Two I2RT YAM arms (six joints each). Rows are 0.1 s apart.
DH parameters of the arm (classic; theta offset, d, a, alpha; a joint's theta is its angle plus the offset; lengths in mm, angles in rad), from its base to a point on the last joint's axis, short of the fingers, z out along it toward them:
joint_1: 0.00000 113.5 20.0 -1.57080
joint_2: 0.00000 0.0 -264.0 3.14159
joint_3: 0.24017 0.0 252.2 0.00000
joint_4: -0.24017 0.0 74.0 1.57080
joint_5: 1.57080 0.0 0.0 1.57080
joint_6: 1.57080 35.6 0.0 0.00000
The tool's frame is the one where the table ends.
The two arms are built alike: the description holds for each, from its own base.
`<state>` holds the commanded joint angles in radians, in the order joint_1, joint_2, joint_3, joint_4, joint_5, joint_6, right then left.
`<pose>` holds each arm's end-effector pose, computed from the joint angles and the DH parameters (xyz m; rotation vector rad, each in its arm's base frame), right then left.
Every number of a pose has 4 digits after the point. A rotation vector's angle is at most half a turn.
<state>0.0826 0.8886 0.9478 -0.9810 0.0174 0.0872 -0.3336 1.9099 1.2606 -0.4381 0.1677 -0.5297</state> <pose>0.1603 0.0126 0.3055 0.0130 2.4930 0.0495 0.3665 -0.1333 0.1655 -0.2110 2.7225 -0.4900</pose>
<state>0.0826 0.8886 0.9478 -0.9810 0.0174 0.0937 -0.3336 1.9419 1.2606 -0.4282 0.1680 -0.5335</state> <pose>0.1603 0.0126 0.3055 0.0211 2.4931 0.0522 0.3688 -0.1341 0.1542 -0.2205 2.7443 -0.4819</pose>
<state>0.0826 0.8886 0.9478 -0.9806 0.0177 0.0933 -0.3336 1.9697 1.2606 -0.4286 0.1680 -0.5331</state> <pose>0.1603 0.0126 0.3055 0.0208 2.4926 0.0517 0.3697 -0.1344 0.1438 -0.2256 2.7719 -0.4694</pose>
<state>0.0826 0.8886 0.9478 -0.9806 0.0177 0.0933 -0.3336 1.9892 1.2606 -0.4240 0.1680 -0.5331</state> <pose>0.1603 0.0126 0.3055 0.0208 2.4926 0.0517 0.3706 -0.1347 0.1367 -0.2287 2.7865 -0.4627</pose>
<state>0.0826 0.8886 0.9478 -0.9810 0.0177 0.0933 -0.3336 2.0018 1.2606 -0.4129 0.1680 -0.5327</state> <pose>0.1603 0.0126 0.3055 0.0208 2.4930 0.0517 0.3719 -0.1352 0.1325 -0.2284 2.7879 -0.4619</pose>
